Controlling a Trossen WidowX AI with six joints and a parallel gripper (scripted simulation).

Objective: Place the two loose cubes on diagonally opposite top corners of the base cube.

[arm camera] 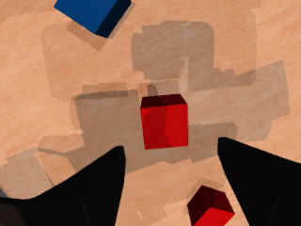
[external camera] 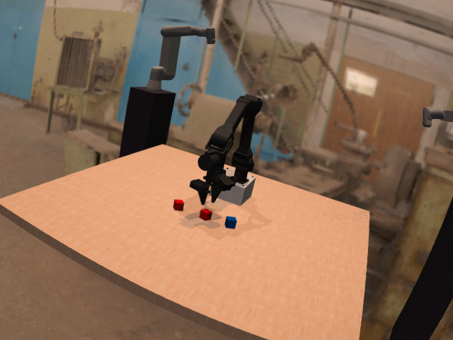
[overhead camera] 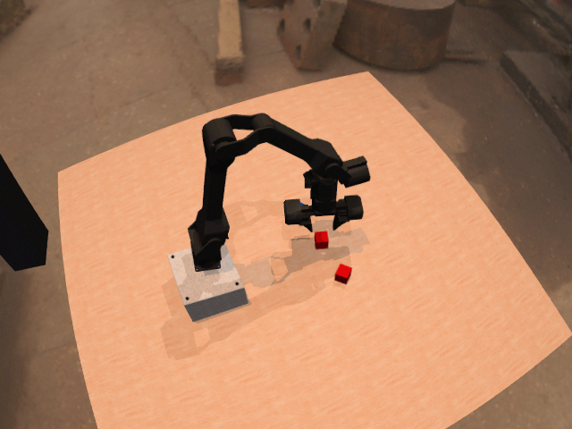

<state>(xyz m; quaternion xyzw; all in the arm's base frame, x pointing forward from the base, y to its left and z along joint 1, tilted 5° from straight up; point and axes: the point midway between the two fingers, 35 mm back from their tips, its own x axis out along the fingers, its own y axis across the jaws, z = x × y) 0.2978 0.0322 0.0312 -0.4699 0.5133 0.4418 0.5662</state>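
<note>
Right now the blue base cube is 100 mm to the left of my gripper tip, 50 mm below it and 30 mm behind it.
</note>
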